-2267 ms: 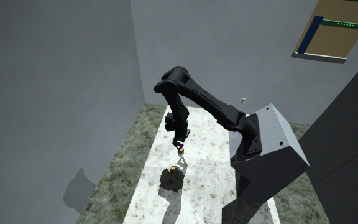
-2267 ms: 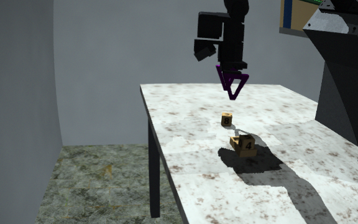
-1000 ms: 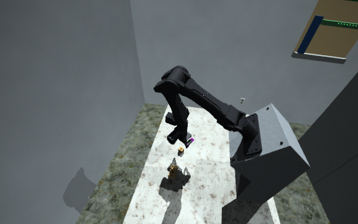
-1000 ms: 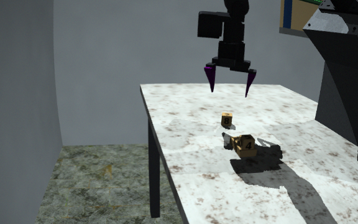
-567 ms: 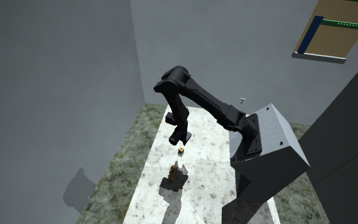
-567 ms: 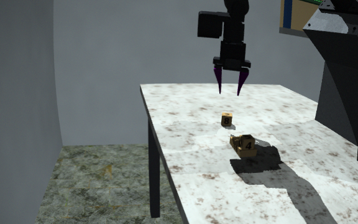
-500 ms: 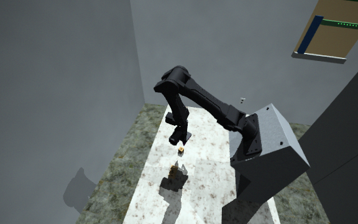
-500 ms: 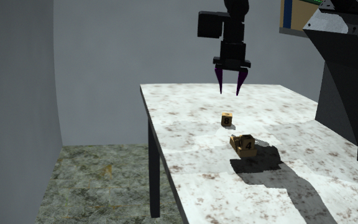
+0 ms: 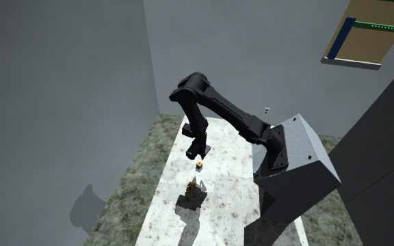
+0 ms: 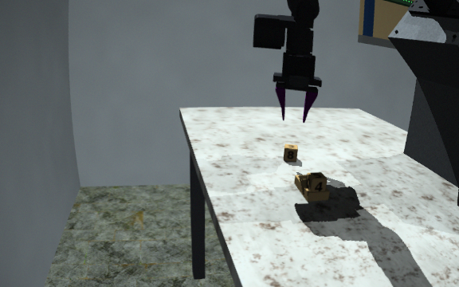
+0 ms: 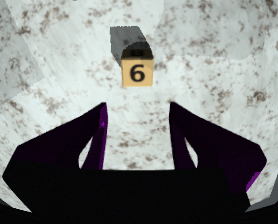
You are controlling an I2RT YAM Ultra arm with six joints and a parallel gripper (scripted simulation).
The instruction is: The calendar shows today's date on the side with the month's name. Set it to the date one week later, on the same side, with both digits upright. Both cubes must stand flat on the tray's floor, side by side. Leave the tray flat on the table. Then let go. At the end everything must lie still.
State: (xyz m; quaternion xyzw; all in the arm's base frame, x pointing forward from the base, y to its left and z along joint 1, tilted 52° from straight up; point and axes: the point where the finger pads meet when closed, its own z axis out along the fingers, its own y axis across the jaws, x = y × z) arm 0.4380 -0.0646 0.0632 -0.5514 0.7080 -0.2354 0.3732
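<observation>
The wooden digit cube lies 80 mm below my hand.
</observation>
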